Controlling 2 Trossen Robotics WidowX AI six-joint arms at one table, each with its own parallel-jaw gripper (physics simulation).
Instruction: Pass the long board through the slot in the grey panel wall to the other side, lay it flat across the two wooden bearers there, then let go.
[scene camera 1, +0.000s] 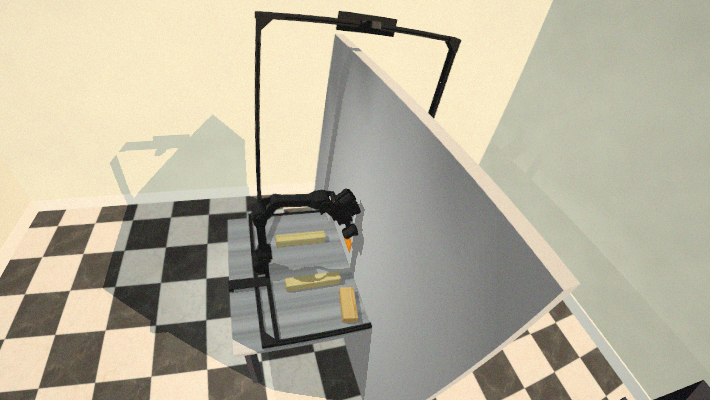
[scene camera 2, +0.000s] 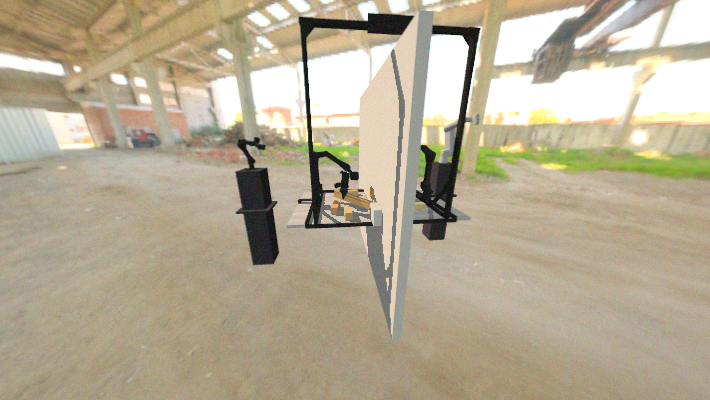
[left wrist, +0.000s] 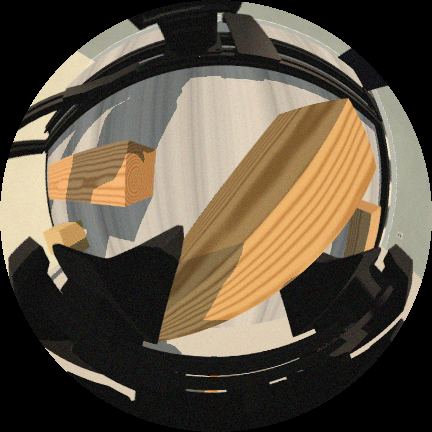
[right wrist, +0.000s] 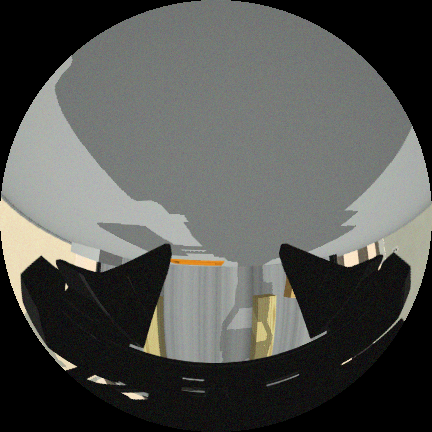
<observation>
My right gripper (right wrist: 227, 250) is open, with nothing in its grasp. Further things: my left gripper (left wrist: 224, 232) and a grey panel wall (scene camera 1: 449, 271).
The grey panel wall also shows in the left wrist view (left wrist: 234, 340) and in the right wrist view (right wrist: 224, 136).
</observation>
